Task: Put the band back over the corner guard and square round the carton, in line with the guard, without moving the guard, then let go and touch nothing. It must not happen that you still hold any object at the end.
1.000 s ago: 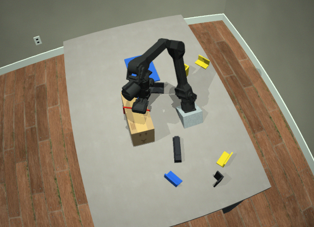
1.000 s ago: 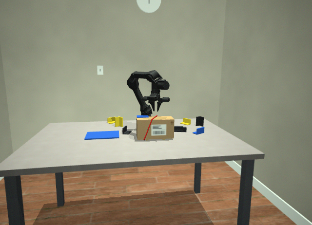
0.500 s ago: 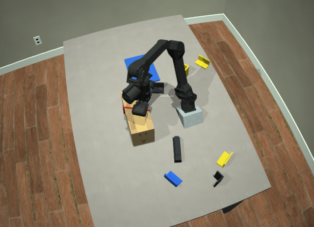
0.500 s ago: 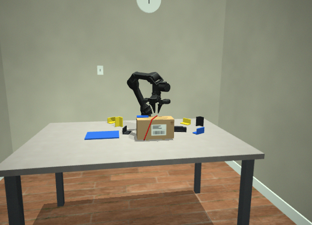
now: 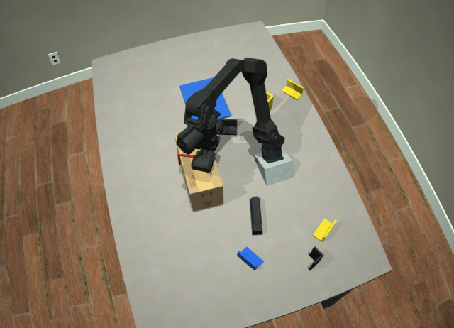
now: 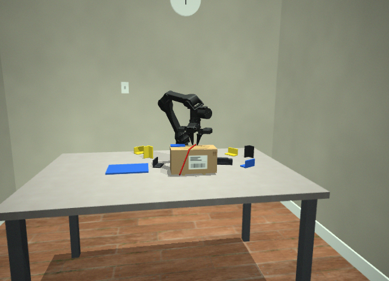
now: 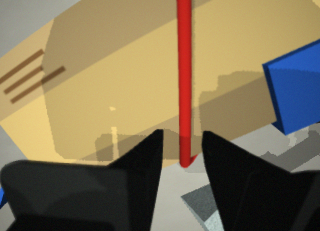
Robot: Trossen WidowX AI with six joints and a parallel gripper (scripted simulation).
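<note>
Now: the carton 40 mm ahead of my hand, 20 mm to the right of it and 110 mm below it. From my hand the other things lie so: black block: 120 mm behind, 180 mm to the left, 160 mm below; then black angle piece: 120 mm behind, 210 mm to the right, 170 mm below; then flat blue sheet: 70 mm behind, 380 mm to the right, 180 mm below.
</note>
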